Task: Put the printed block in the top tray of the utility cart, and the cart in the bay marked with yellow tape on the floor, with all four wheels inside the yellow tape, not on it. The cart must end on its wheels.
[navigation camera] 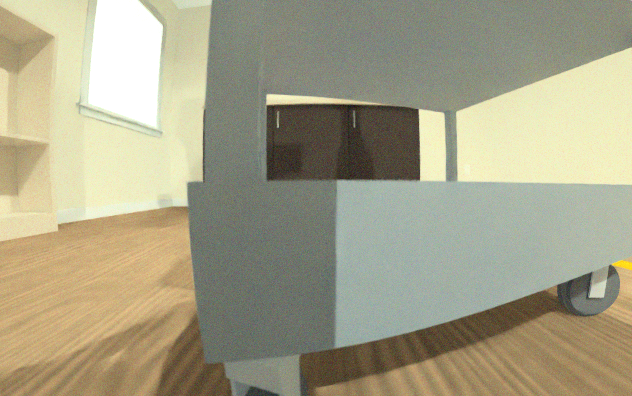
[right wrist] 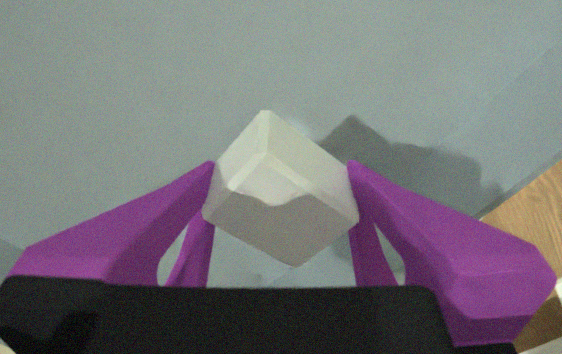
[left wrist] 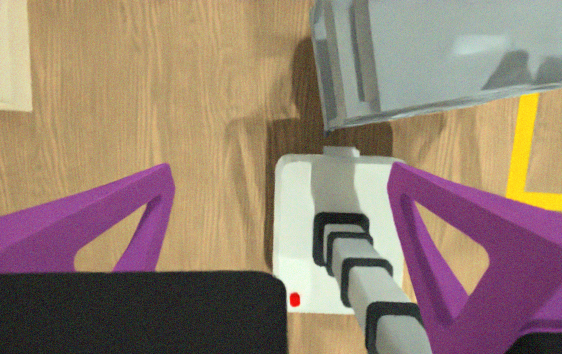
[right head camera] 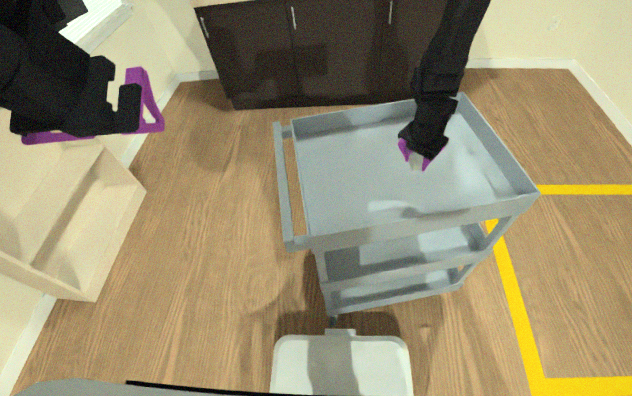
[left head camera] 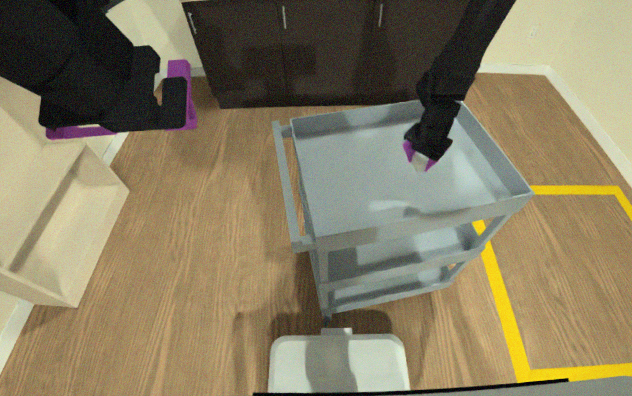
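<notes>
The grey utility cart (left head camera: pixel 410 225) (right head camera: pixel 410 225) (left wrist: pixel 450 105) (navigation camera: pixel 450 240) stands upright on its wheels, left of the yellow tape (left head camera: pixel 500 300) (right head camera: pixel 515 300) (left wrist: pixel 522 150) (navigation camera: pixel 622 264) of the bay. My right gripper (left head camera: pixel 420 159) (right head camera: pixel 415 159) (right wrist: pixel 281 175) is shut on the pale printed block (left head camera: pixel 419 163) (right head camera: pixel 416 162) (right wrist: pixel 290 220), over the top tray's floor and within its walls. The block's shadow lies on the tray beside it; its exact height is unclear. My left gripper (left wrist: pixel 280 175) is open and empty, away from the cart at the upper left of the head views.
The robot's white base (left head camera: pixel 380 360) (right head camera: pixel 382 360) (left wrist: pixel 295 225) is close to the cart's near corner. A beige shelf (left head camera: pixel 100 250) (right head camera: pixel 117 240) (navigation camera: pixel 37 222) stands at the left. Dark cabinets (left head camera: pixel 330 55) (right head camera: pixel 340 55) (navigation camera: pixel 312 140) stand behind the cart, and walls close the room.
</notes>
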